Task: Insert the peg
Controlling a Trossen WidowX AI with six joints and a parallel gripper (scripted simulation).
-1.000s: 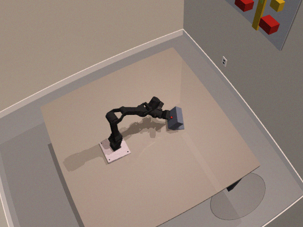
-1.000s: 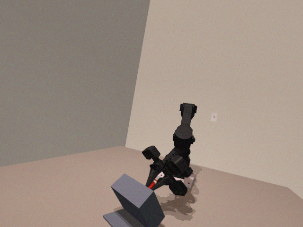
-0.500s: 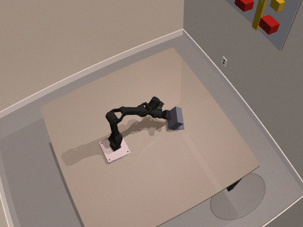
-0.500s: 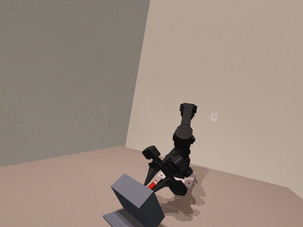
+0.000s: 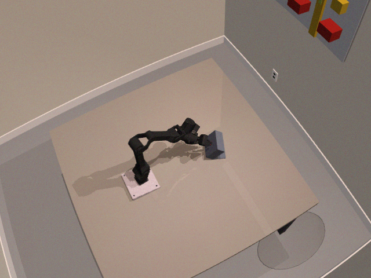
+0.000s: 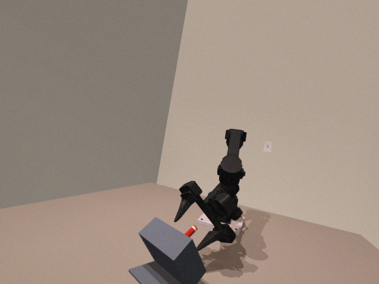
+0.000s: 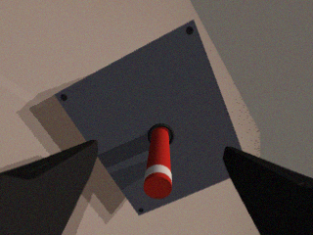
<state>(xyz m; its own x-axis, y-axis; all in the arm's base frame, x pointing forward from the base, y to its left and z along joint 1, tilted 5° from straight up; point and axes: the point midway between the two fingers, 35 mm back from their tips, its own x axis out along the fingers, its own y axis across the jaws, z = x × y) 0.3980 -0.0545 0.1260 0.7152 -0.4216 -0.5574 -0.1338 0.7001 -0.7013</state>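
My gripper tip is 1 cm past the red peg and 1 cm to the right of it. Also, from my gripper tip: sloped panel (3 cm ahead, 2 cm to the right, 3 cm below); then blue-grey foot (5 cm ahead, 3 cm to the right, 9 cm below).
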